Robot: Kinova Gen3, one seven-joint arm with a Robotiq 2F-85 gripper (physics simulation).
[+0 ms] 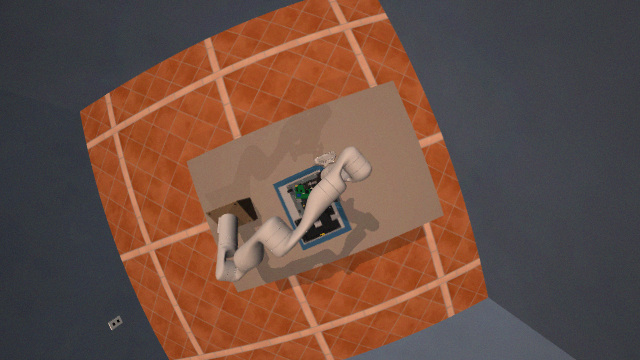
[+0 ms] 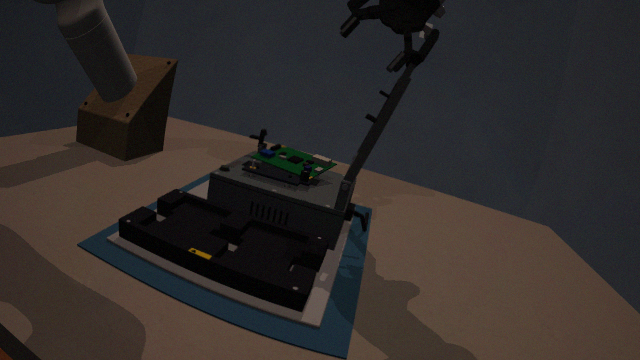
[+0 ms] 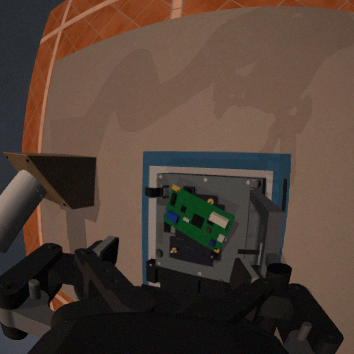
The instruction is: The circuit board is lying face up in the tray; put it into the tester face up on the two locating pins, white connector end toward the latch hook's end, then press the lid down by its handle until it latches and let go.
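Pixels of known places: gripper, fingertip midpoint: (image 1: 315, 184) (image 2: 365, 52) (image 3: 174, 261); arm's base, origin of the base link: (image 1: 229, 219) (image 2: 118, 86) (image 3: 33, 181).
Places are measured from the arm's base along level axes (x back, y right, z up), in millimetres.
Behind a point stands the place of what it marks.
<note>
The green circuit board (image 2: 293, 158) @(z -49, x -421, y -50 mm) (image 3: 198, 219) @(z -48, x -427, y -54 mm) (image 1: 304, 190) @(z -51, x -413, y -59 mm) lies face up and skewed on top of the grey tester (image 2: 268, 201) @(z -84, x -444, y 54 mm) (image 3: 239, 197) @(z -70, x -475, y -101 mm). Its white connector (image 3: 218, 219) @(z -38, x -460, y -67 mm) points toward the lid's side. The latch hook (image 2: 261, 136) @(z -35, x -348, y -69 mm) (image 3: 154, 191) @(z -31, x -350, y -79 mm) stands at the opposite end. The lid (image 2: 380, 121) @(z 45, x -547, y 20 mm) (image 3: 267, 214) @(z 108, x -531, y -126 mm) stands open, nearly upright. My gripper (image 2: 372, 43) @(z 137, x -481, y -80 mm) (image 3: 174, 261) @(z 137, x -481, y -80 mm) is open and empty, high above the tester at the lid's top end. The black tray (image 2: 214, 241) @(z -102, x -443, y 166 mm) (image 1: 324, 223) @(z -112, x -473, y 143 mm) in front of the tester holds no board.
Tester and tray sit on a white base on a blue mat (image 2: 313, 331) @(z -128, x -576, y 198 mm) (image 3: 211, 158) @(z -128, x -397, y -145 mm). A brown wedge block (image 2: 129, 111) @(z -37, x -89, y 26 mm) (image 3: 67, 179) @(z -42, x -101, y -31 mm) (image 1: 239, 210) @(z 24, x -78, y -35 mm) stands at the table's (image 2: 492, 291) @(z -130, x -773, y -10 mm) left, with the arm's link (image 2: 93, 48) @(z 77, x -51, y 111 mm) in front of it.
</note>
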